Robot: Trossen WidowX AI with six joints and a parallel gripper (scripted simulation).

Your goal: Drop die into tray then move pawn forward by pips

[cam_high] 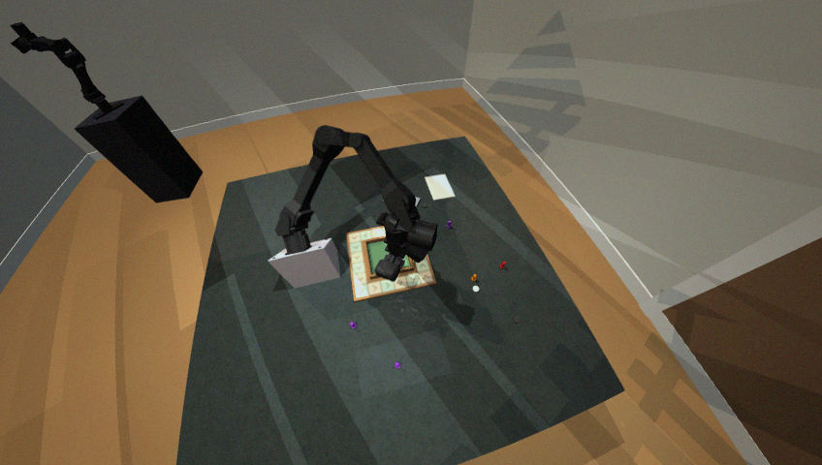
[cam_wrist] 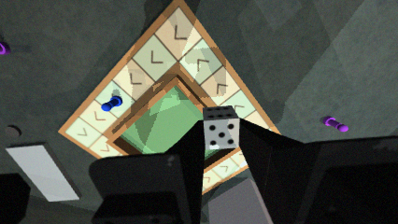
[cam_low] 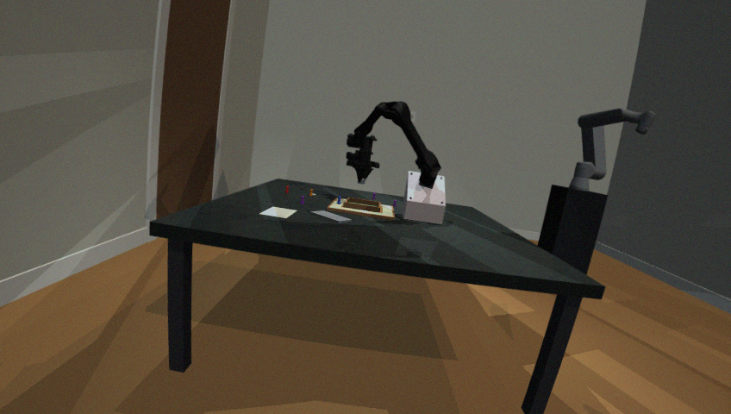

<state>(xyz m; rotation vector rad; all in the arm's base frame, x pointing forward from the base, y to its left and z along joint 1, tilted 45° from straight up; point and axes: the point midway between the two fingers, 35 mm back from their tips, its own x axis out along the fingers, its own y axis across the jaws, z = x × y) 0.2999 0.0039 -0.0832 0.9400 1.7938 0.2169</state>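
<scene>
The blue pawn lies 70 mm ahead of my gripper tip, 120 mm to the left of it and 90 mm below it. Also, from my gripper tip: green dice tray (40 mm behind, 90 mm to the left, 110 mm below); then white token (250 mm ahead, 80 mm to the right, 110 mm below); then white die (right at my gripper tip).
</scene>
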